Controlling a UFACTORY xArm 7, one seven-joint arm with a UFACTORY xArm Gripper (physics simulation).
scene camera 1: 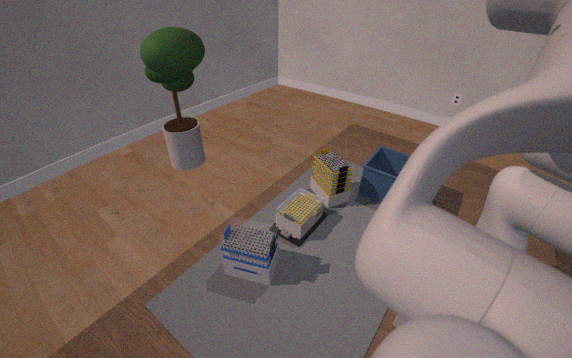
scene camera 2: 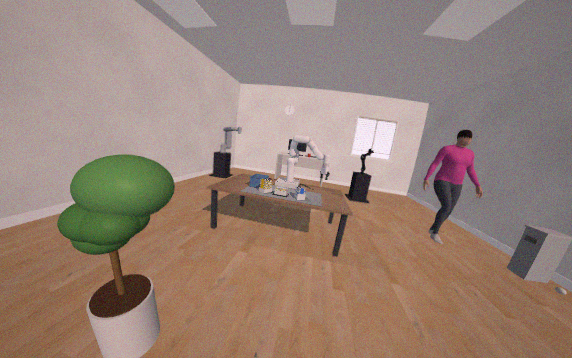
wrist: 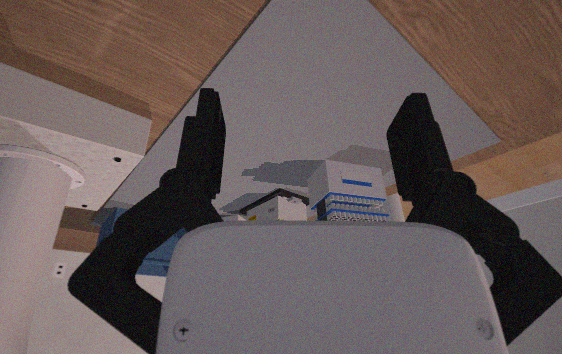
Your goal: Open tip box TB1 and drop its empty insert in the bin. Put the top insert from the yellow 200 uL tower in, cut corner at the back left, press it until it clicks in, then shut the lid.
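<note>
Tip box TB1 (scene camera 1: 299, 220) (scene camera 2: 280, 191) (wrist: 270, 210) is a white box on a dark base, with a yellow grid insert (scene camera 1: 302, 207) and a clear lid around its top; whether the lid is fully shut I cannot tell. The yellow tower (scene camera 1: 331, 176) (scene camera 2: 265, 186) of stacked inserts stands beside it, near the blue bin (scene camera 1: 376, 184) (scene camera 2: 258, 180) (wrist: 162, 250). My gripper (wrist: 309, 110) (scene camera 2: 327, 176) is open and empty, raised beyond the blue tower's side of the mat. It does not show in scene camera 1. In the wrist view my gripper's housing hides the box's top.
A blue-trimmed tower (scene camera 1: 248, 257) (scene camera 2: 300, 194) (wrist: 356, 184) stands on the grey mat (scene camera 1: 310, 310) (wrist: 310, 55) on TB1's other side. The arm covers the right of scene camera 1. A potted plant (scene camera 1: 172, 55) (scene camera 2: 122, 187) stands on the floor. A person (scene camera 2: 455, 165) is at the right.
</note>
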